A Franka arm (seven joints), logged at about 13 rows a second.
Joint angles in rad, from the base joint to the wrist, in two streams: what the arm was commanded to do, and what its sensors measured. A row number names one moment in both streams.
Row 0, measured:
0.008 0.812 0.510 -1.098 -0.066 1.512 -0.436
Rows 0 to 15, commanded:
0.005 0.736 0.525 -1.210 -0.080 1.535 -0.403
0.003 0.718 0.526 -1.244 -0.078 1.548 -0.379
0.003 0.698 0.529 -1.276 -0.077 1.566 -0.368
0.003 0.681 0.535 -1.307 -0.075 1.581 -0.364
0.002 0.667 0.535 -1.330 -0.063 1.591 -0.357
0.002 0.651 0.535 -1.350 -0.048 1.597 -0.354
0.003 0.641 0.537 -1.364 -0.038 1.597 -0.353
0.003 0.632 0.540 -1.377 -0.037 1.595 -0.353
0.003 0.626 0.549 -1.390 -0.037 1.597 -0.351
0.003 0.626 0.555 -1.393 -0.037 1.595 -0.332
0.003 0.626 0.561 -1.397 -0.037 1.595 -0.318
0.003 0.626 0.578 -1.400 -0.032 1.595 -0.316
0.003 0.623 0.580 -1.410 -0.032 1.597 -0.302
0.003 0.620 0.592 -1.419 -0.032 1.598 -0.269
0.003 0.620 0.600 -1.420 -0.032 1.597 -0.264
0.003 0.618 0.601 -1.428 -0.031 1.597 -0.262
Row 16, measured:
0.009 0.653 0.589 -1.372 -0.056 1.575 -0.303
